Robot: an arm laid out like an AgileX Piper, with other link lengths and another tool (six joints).
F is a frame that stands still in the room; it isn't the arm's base.
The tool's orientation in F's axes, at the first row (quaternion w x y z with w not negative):
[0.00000, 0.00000, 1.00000, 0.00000]
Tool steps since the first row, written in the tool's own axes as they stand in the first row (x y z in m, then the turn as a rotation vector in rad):
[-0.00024, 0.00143, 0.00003, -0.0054, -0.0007, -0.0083]
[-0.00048, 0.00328, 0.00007, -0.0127, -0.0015, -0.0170]
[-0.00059, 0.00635, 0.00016, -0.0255, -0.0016, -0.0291]
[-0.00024, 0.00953, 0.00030, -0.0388, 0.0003, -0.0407]
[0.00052, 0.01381, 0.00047, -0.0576, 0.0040, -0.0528]
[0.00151, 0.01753, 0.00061, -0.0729, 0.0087, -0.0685]
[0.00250, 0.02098, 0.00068, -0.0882, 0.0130, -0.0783]
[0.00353, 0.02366, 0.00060, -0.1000, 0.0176, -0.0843]
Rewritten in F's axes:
[0.00024, 0.00143, -0.00003, 0.0054, -0.0007, 0.0083]
[0.00048, 0.00328, -0.00007, 0.0127, -0.0015, 0.0170]
[0.00059, 0.00635, -0.00016, 0.0255, -0.0016, 0.0291]
[0.00024, 0.00953, -0.00030, 0.0388, 0.0003, 0.0407]
[-0.00052, 0.01381, -0.00047, 0.0576, 0.0040, 0.0528]
[-0.00151, 0.01753, -0.00061, 0.0729, 0.0087, 0.0685]
[-0.00250, 0.02098, -0.00068, 0.0882, 0.0130, 0.0783]
[-0.00353, 0.02366, -0.00060, 0.1000, 0.0176, 0.0843]

